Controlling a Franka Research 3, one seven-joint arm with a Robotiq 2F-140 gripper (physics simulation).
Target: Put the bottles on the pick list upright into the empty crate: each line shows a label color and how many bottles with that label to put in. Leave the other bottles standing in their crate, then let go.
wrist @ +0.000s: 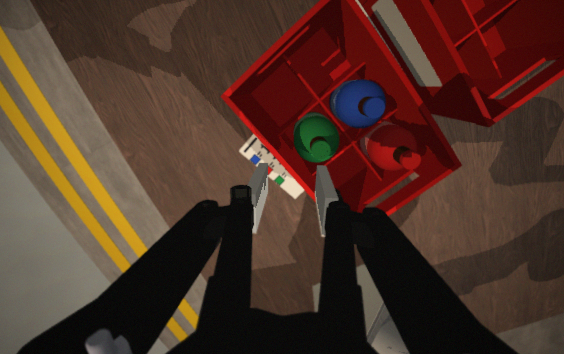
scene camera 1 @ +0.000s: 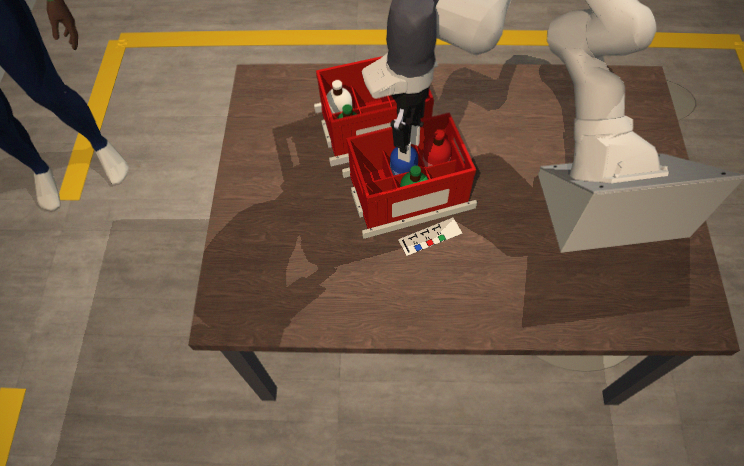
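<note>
The front red crate [scene camera 1: 378, 207] [wrist: 280, 95] holds three upright bottles in separate compartments: blue [scene camera 1: 395, 163] [wrist: 350, 104], green [scene camera 1: 414, 178] [wrist: 311, 131] and red [scene camera 1: 438, 152] [wrist: 387, 144]. My gripper [scene camera 1: 404, 152] [wrist: 291, 179] is partly open and empty, with its fingers pointing down above this crate. In the scene view its tips overlap the blue bottle; in the wrist view the green bottle lies beyond the right fingertip. The pick list [scene camera 1: 410, 244] [wrist: 296, 190] shows one blue, one red and one green. The rear red crate [scene camera 1: 341, 141] [wrist: 457, 82] holds a white bottle [scene camera 1: 339, 102] and a green-capped bottle [scene camera 1: 347, 110].
Pale strips [scene camera 1: 420, 219] border the crates on the wooden table [scene camera 1: 384, 307] [wrist: 115, 110]. The rear crate stands close behind the front one. The robot's base stand [scene camera 1: 631, 214] is on the right. A person's legs [scene camera 1: 54, 82] show at the left, beyond the table.
</note>
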